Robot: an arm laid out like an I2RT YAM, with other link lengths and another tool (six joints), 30 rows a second.
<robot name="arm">
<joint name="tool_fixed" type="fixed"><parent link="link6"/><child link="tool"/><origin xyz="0.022 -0.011 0.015" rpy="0.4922 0 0.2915"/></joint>
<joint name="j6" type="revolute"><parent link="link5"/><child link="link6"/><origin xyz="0 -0.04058 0.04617" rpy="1.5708 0 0"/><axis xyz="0 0 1"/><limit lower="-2.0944" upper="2.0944"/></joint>
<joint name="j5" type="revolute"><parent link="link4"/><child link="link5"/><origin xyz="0.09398 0.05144 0.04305" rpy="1.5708 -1.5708 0"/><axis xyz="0 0 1"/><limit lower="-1.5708" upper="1.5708"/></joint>
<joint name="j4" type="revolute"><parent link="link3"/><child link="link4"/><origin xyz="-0.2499 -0.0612 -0.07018" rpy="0 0 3.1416"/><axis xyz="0 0 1"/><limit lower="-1.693" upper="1.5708"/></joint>
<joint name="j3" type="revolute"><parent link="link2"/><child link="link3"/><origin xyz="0.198 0 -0.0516" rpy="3.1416 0 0"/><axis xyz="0 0 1"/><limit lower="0" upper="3.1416"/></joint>
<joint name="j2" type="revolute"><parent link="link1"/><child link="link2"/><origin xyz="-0.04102 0.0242 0.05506" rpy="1.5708 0 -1.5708"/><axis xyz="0 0 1"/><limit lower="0" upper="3.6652"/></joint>
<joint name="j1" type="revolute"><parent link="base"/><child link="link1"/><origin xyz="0 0 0.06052" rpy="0 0 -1.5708"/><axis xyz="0 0 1"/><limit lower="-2.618" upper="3.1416"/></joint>
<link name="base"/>
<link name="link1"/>
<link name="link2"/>
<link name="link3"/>
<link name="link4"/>
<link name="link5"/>
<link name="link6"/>
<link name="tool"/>
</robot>
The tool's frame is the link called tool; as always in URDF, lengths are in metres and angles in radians.
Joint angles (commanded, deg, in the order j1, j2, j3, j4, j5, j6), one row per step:
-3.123, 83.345, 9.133, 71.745, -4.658, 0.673
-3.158, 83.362, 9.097, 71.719, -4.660, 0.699
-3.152, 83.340, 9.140, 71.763, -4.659, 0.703
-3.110, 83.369, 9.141, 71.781, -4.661, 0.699
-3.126, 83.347, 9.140, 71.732, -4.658, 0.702
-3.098, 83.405, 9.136, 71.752, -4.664, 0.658
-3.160, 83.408, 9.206, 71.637, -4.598, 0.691
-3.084, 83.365, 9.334, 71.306, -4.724, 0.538
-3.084, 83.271, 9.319, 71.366, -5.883, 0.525
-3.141, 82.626, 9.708, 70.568, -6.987, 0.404
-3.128, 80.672, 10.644, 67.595, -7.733, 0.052
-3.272, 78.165, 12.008, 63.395, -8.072, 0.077
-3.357, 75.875, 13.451, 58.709, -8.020, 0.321
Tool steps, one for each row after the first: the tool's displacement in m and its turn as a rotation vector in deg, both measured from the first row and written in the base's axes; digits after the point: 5 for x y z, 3 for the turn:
-0.00015, -0.00017, -0.00033, 0.030, 0.080, -0.034
0.00002, -0.00015, 0.00009, 0.028, -0.029, -0.029
0.00002, 0.00006, 0.00002, 0.025, -0.019, 0.015
0.00003, -0.00002, -0.00002, 0.029, 0.009, -0.004
0.00000, 0.00013, -0.00023, -0.012, 0.050, 0.032
0.00024, -0.00026, -0.00022, 0.021, 0.098, -0.098
0.00085, 0.00024, -0.00022, -0.118, 0.254, 0.111
0.00122, 0.00138, 0.00027, -0.087, 0.110, 1.269
0.00332, 0.00212, 0.00301, -0.177, -0.135, 2.320
0.00785, 0.00276, 0.00886, -0.490, -0.074, 3.094
0.01357, 0.00205, 0.01652, -0.423, 0.253, 3.288
0.01888, 0.00120, 0.02276, -0.100, 1.216, 3.142

